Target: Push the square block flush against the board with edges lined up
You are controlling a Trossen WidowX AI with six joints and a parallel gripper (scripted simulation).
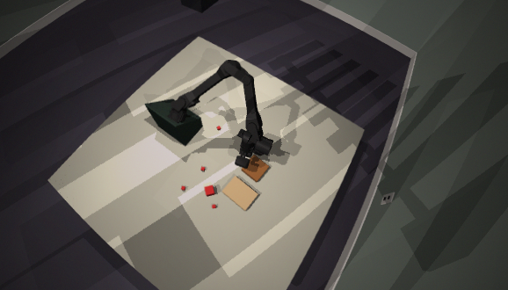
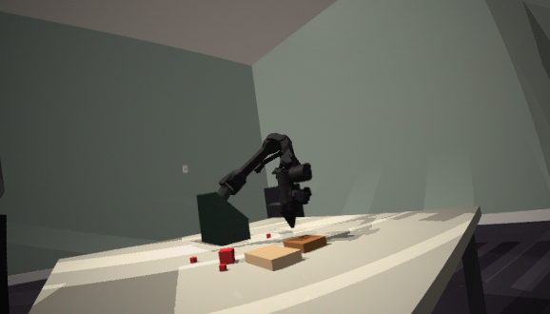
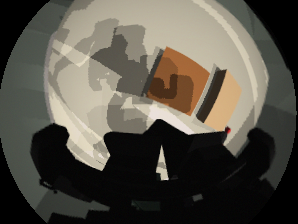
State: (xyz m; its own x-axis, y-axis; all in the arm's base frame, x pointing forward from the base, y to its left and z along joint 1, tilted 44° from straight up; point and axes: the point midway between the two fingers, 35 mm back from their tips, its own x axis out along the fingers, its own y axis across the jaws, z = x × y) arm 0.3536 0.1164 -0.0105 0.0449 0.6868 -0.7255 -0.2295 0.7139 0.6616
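The square block is 7 cm ahead of my gripper tip, 3 cm to the right of it and 4 cm below it. From my gripper tip the other things lie so: red cube: 6 cm behind, 25 cm to the right, 4 cm below; then board: 7 cm ahead, 17 cm to the right, 4 cm below.
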